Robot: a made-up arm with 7 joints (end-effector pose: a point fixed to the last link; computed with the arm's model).
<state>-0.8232 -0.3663 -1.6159 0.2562 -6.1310 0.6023 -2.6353</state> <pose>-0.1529 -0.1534 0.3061 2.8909 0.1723 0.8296</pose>
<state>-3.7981 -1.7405 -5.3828 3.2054 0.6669 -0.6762 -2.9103</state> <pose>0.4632 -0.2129 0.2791 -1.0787 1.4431 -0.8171</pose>
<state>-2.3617 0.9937 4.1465 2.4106 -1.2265 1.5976 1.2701</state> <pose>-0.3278 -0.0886 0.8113 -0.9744 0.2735 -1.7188</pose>
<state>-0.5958 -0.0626 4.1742 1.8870 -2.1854 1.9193 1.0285</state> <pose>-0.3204 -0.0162 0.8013 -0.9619 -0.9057 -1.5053</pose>
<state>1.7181 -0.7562 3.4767 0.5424 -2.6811 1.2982 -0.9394</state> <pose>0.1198 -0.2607 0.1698 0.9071 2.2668 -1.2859</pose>
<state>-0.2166 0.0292 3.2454 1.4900 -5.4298 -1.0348 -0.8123</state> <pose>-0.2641 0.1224 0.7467 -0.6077 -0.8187 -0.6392</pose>
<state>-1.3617 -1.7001 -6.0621 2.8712 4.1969 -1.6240 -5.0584</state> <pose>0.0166 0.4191 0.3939 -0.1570 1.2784 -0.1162</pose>
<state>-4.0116 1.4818 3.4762 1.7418 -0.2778 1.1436 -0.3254</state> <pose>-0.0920 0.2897 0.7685 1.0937 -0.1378 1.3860</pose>
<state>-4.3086 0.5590 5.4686 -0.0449 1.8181 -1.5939 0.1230</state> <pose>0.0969 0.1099 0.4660 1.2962 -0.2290 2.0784</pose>
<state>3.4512 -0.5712 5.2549 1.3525 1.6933 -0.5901 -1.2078</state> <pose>-0.0373 0.3517 0.6028 -1.5799 -0.8981 -0.1752</pose>
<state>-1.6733 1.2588 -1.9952 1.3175 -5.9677 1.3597 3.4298</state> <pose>-0.3593 -0.0768 0.5329 -2.0307 0.8858 0.4827</pose>
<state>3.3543 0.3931 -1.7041 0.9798 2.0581 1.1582 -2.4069</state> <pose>-0.1377 0.3731 0.4941 -0.1532 -1.7668 -0.6627</pose>
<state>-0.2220 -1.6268 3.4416 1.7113 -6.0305 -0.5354 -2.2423</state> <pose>-0.4482 0.0347 0.0257 1.9623 -1.8087 -0.6380</pose>
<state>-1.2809 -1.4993 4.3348 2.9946 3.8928 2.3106 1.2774</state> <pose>-0.0819 0.4942 0.3281 2.1588 0.2062 1.4771</pose>
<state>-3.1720 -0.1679 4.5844 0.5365 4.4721 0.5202 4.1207</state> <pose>0.0270 0.2874 0.3500 -2.1003 1.2706 -0.1885</pose>
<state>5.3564 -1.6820 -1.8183 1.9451 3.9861 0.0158 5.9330</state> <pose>-0.5236 0.0759 0.2805 1.1727 -1.4811 -0.5459</pose>
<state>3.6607 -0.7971 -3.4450 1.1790 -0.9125 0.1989 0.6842</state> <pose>0.4210 0.1475 0.2199 2.6573 0.7223 0.4201</pose>
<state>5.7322 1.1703 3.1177 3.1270 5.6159 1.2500 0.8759</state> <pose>0.4575 -0.2289 0.6640 -0.5458 0.3529 0.0650</pose>
